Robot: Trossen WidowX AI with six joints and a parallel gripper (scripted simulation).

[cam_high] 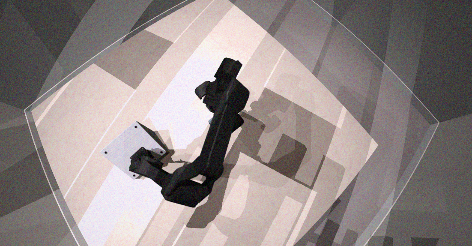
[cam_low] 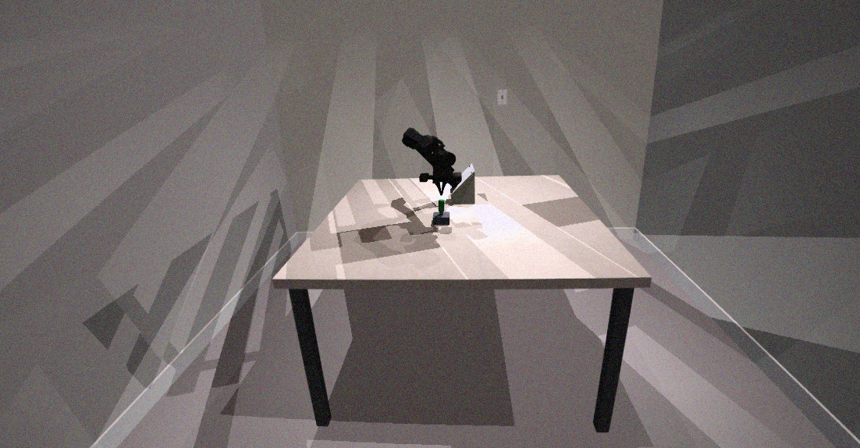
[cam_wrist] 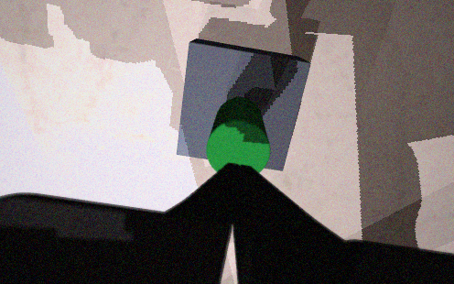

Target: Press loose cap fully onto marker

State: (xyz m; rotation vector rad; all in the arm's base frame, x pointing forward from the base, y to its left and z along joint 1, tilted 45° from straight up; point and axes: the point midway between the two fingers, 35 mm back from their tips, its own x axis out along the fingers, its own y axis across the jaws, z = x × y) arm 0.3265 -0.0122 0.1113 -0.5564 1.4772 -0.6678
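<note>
Now: gripper tip 50 mm above the dark green cap. Also, from my gripper tip: holder block: 110 mm below.
</note>
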